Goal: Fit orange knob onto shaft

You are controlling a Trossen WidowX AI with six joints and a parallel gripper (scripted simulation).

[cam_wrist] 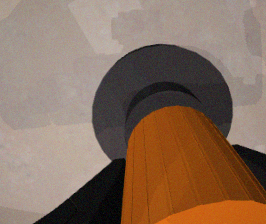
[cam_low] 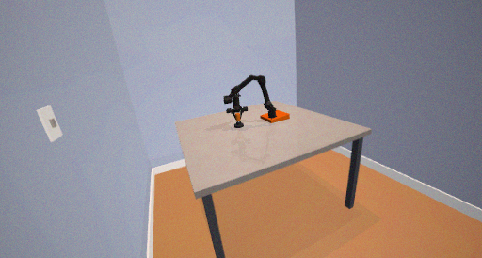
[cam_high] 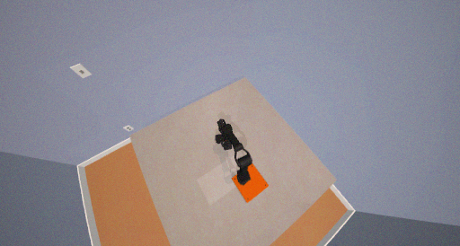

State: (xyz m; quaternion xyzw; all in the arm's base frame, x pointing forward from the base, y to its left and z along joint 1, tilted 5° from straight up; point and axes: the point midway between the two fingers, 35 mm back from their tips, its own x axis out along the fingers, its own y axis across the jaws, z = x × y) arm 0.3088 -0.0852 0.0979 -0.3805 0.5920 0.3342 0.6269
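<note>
My gripper tip is 4 cm above the dark round pedestal. Also, from my gripper tip: orange knob 3 cm above.
</note>
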